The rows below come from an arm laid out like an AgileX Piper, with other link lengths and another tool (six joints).
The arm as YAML. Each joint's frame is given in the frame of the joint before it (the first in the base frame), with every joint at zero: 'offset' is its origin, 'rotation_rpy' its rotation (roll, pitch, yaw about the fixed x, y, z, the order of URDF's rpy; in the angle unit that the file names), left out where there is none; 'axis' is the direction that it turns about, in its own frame. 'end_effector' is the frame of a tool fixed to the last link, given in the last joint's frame.
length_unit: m
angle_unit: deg
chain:
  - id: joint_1
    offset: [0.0, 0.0, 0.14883]
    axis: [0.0, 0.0, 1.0]
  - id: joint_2
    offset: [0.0, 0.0, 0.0]
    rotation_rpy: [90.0, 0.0, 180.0]
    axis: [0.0, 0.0, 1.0]
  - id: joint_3
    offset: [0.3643, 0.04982, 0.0]
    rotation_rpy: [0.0, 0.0, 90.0]
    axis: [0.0, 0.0, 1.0]
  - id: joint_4
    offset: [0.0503, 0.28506, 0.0]
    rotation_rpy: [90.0, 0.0, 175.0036]
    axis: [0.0, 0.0, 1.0]
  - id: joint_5
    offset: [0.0, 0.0, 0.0]
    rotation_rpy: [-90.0, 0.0, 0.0]
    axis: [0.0, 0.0, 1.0]
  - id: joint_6
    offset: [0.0, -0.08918, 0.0]
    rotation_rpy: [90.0, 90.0, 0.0]
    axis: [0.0, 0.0, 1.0]
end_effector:
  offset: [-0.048, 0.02, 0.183]
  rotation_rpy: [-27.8, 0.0, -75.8]
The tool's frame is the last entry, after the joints.
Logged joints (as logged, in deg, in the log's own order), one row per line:
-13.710, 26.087, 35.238, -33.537, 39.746, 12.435
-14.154, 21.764, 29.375, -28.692, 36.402, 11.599
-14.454, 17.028, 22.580, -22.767, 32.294, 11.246
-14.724, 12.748, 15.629, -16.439, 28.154, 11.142
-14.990, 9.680, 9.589, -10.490, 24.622, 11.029
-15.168, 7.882, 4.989, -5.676, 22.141, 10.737
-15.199, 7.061, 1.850, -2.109, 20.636, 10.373
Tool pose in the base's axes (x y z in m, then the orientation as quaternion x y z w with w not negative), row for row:
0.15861, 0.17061, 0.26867, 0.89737, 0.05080, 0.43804, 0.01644
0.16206, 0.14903, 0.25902, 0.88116, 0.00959, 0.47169, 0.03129
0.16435, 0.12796, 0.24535, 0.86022, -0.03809, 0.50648, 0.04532
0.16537, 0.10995, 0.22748, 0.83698, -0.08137, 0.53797, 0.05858
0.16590, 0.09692, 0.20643, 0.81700, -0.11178, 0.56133, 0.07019
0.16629, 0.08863, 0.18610, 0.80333, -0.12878, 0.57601, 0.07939
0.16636, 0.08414, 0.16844, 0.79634, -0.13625, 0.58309, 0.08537
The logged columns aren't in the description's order. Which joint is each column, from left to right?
Columns, left to right: joint_6, joint_1, joint_2, joint_3, joint_5, joint_4.
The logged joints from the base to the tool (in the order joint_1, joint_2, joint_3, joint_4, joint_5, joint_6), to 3 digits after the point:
26.087, 35.238, -33.537, 12.435, 39.746, -13.710
21.764, 29.375, -28.692, 11.599, 36.402, -14.154
17.028, 22.580, -22.767, 11.246, 32.294, -14.454
12.748, 15.629, -16.439, 11.142, 28.154, -14.724
9.680, 9.589, -10.490, 11.029, 24.622, -14.990
7.882, 4.989, -5.676, 10.737, 22.141, -15.168
7.061, 1.850, -2.109, 10.373, 20.636, -15.199

